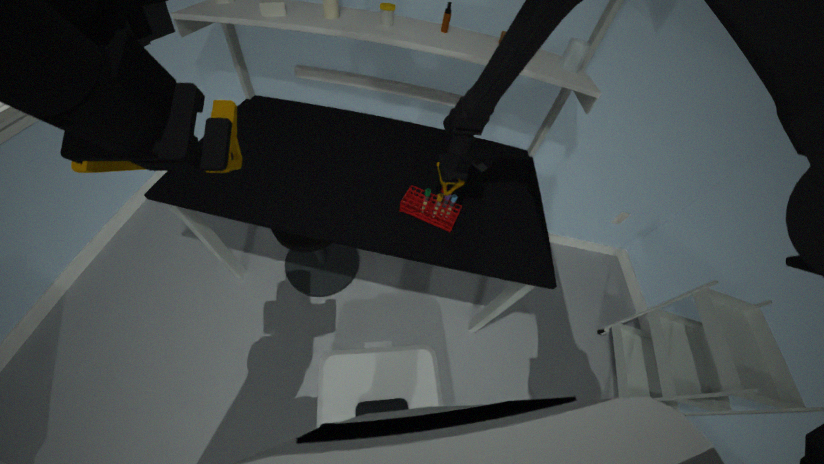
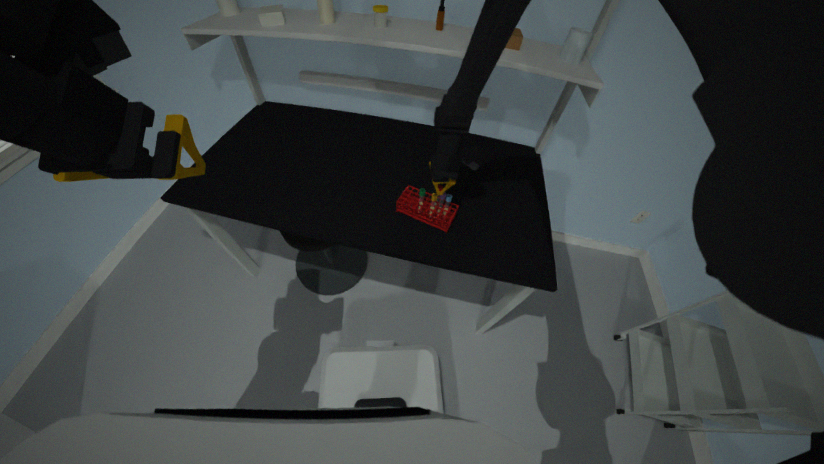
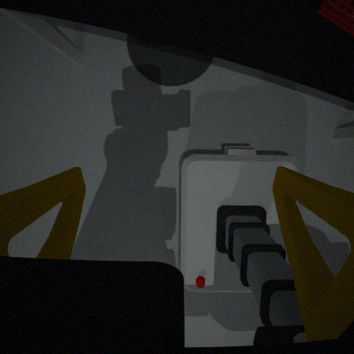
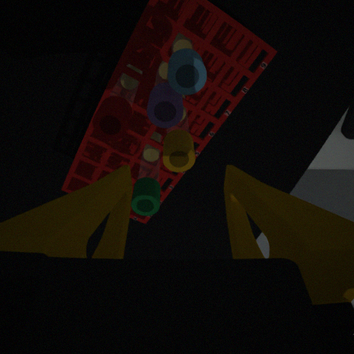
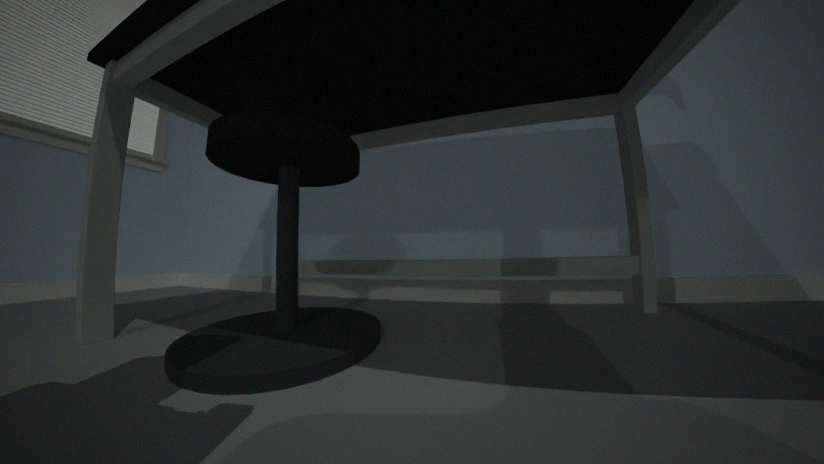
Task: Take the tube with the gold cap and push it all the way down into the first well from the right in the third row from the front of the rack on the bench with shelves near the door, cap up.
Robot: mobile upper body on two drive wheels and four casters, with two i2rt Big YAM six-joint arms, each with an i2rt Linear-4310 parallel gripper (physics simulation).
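Places are measured from the left arm's base along level axes (x left, y back, z up), in metres.
Pixels of known places: left gripper, fingertip midpoint: (image 1: 198,162) (image 2: 169,170); right gripper, fingertip midpoint: (image 1: 444,189) (image 2: 438,189).
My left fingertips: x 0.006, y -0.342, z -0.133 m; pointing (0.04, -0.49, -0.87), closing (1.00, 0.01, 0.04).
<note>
For each thing: its middle in the pictures, then the offset to it from my left fingertips. "spot": a spot on its surface instead. Level surfaces: height alone.
- gold-capped tube, body centre: (image 2: 432,206) (image 1: 436,206) dz -0.451, dx -0.428, dy -0.316 m
- red rack, body centre: (image 2: 427,208) (image 1: 430,208) dz -0.486, dx -0.415, dy -0.336 m
- black bench, surface height: dz -0.515 m
- wall shelf, surface height: dz -0.058 m
- pale step ladder, surface spot: (image 2: 674,357) spot: dz -0.872, dx -1.586, dy +0.228 m
The gold-capped tube (image 1: 439,197) (image 2: 434,197) (image 4: 179,150) stands cap up in the red rack (image 1: 426,221) (image 2: 422,219) (image 3: 340,16) on the black bench (image 1: 322,172) (image 2: 311,172). Green (image 4: 145,196), purple (image 4: 165,106), blue (image 4: 187,71) and dark red (image 4: 112,116) caps are around it. My right gripper (image 1: 451,187) (image 2: 442,190) (image 4: 177,175) is partly open and empty, above the rack's back side, pointing down. My left gripper (image 1: 155,167) (image 2: 129,175) (image 3: 178,177) is wide open and empty, left of the rack. The tubes' lower ends are partly hidden.
A wall shelf (image 1: 345,27) (image 2: 345,35) with bottles and boxes runs behind the bench. A round stool (image 5: 282,151) (image 1: 321,270) stands at the bench's front. A pale step ladder (image 1: 663,345) (image 2: 674,357) is at the right.
</note>
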